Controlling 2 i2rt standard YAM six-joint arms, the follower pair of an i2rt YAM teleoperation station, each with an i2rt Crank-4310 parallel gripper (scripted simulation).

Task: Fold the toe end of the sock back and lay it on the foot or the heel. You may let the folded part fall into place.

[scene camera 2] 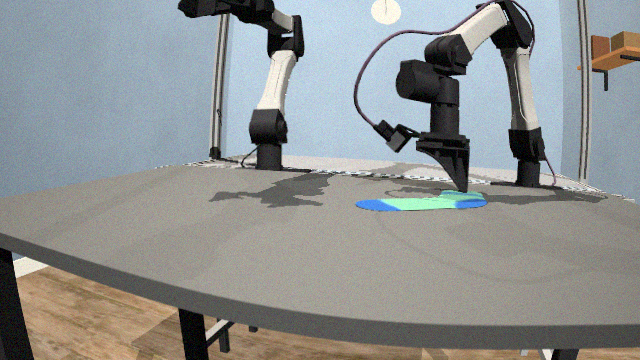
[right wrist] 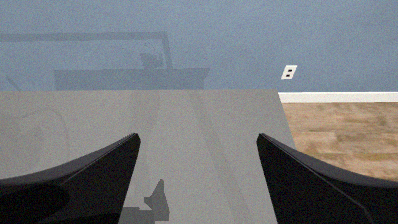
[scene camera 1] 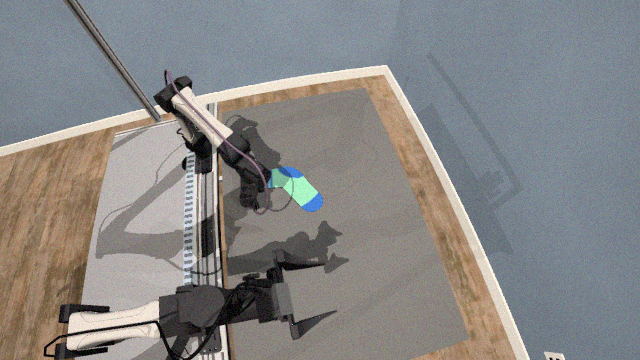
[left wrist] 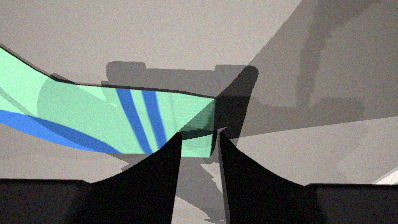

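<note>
You can see the left gripper in the pictures, and it also shows in the left wrist view. The right gripper is there too, and the right wrist view shows that gripper as well. And there's a mint-green sock in the pictures.
</note>
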